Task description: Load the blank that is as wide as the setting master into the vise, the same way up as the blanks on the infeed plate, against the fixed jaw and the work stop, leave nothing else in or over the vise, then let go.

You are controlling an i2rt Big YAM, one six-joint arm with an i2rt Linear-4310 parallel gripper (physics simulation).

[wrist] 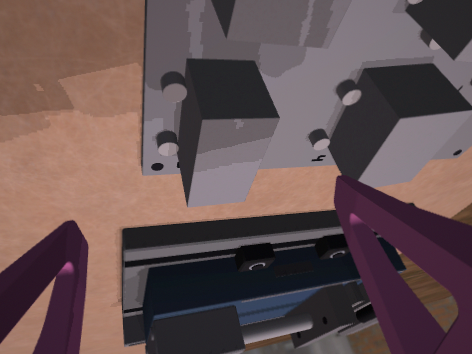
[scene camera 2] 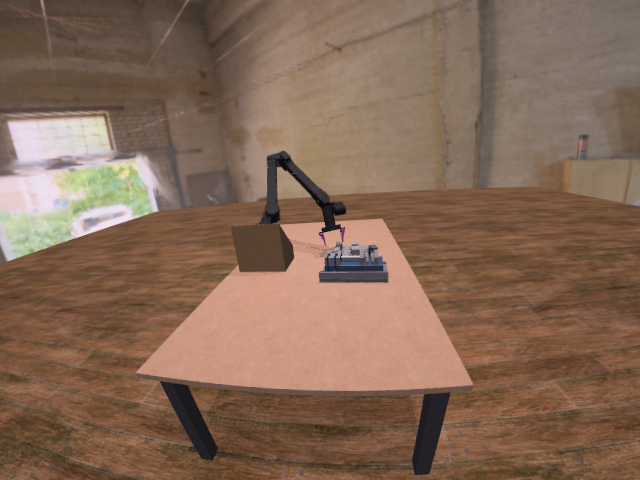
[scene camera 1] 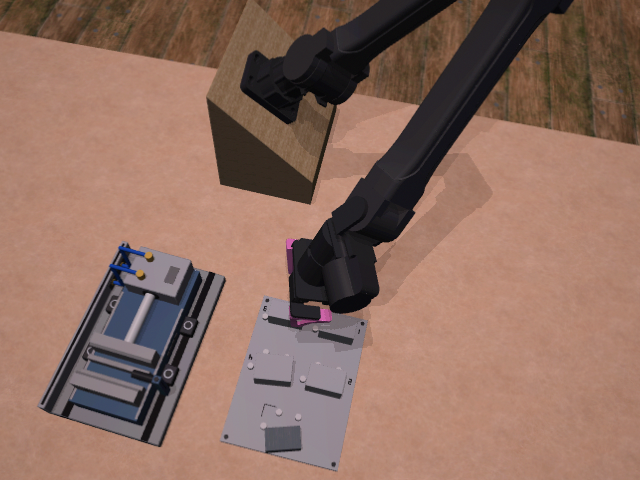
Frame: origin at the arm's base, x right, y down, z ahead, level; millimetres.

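Where they show: gripper, fingertip midpoint: (wrist: 209,210) (scene camera 2: 334,244) (scene camera 1: 293,299); arm's base, origin of the base link: (scene camera 2: 265,234) (scene camera 1: 269,89).
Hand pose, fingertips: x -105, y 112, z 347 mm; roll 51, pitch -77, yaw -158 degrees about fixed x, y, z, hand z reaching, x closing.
Observation:
Each offset is from my fingertips to the centre of the thing. "pt": to the spot under its first point.
My gripper (scene camera 1: 302,284) (scene camera 2: 333,242) (wrist: 209,210) is open and empty, above the number 3 end of the infeed plate @[dx -28, dy +64, dz +112 mm] (scene camera 1: 242,413) (wrist: 300,100). The grey blank at 3 @[dx +8, dy +42, dz +13 mm] (scene camera 1: 280,312) (wrist: 225,165) shows between the fingers in the wrist view, partly hidden by a finger in scene camera 1. Other blanks stand at 1 @[dx -82, dy +42, dz +24 mm] (scene camera 1: 336,336), 4 (scene camera 1: 273,368) (wrist: 410,145) and 2 @[dx -73, dy +42, dz +116 mm] (scene camera 1: 325,379). A darker block @[dx -20, dy +47, dz +216 mm] (scene camera 1: 282,438), possibly the setting master, sits at the plate's opposite end. The vise @[dx +242, dy +18, dz +95 mm] (scene camera 1: 160,322) (scene camera 2: 354,275) (wrist: 225,290) has light grey jaws and a dark stop arm (scene camera 1: 143,375) across one side.
A wooden wedge block (scene camera 1: 263,160) (scene camera 2: 258,248) carries the arm's base. Small round pins (scene camera 1: 265,351) stand beside the blanks. Blue levers with brass knobs @[pt dx +243, dy -43, dz -18 mm] (scene camera 1: 148,255) rise at the vise's screw end. Clamp blocks @[pt dx +166, dy +30, dz +66 mm] (scene camera 1: 188,326) (wrist: 255,257) sit along its base.

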